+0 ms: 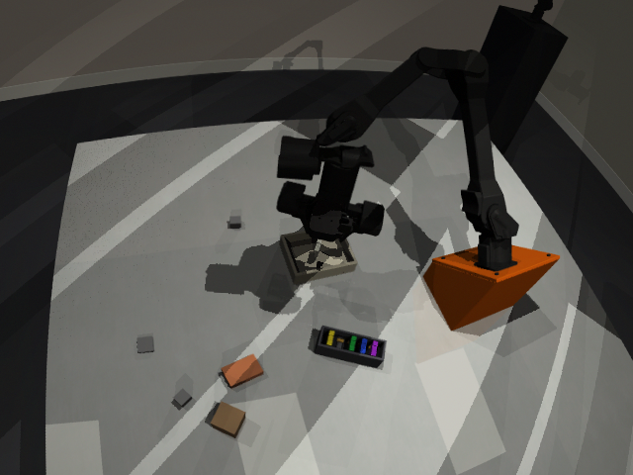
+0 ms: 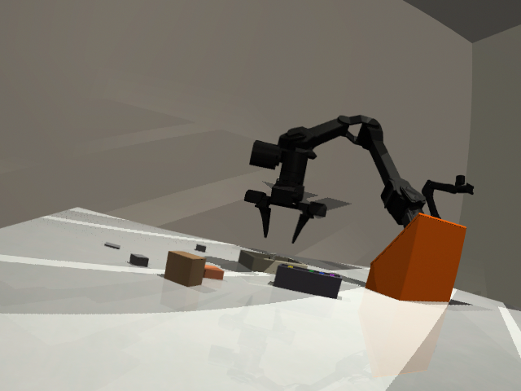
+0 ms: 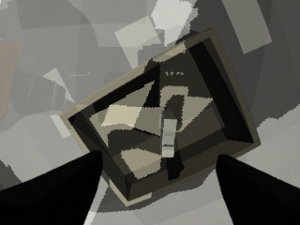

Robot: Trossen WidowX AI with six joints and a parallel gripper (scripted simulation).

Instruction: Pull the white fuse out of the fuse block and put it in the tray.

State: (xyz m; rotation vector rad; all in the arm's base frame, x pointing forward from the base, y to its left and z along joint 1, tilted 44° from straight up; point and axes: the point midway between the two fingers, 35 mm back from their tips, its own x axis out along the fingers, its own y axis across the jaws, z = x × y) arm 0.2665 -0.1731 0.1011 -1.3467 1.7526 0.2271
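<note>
Right now the white fuse is 50 mm below my gripper tip. Round my gripper tip: yellow fuse 50 mm ahead, 190 mm to the left, 50 mm below; then green fuse 20 mm ahead, 210 mm to the left, 50 mm below; then beige tray 70 mm below.
</note>
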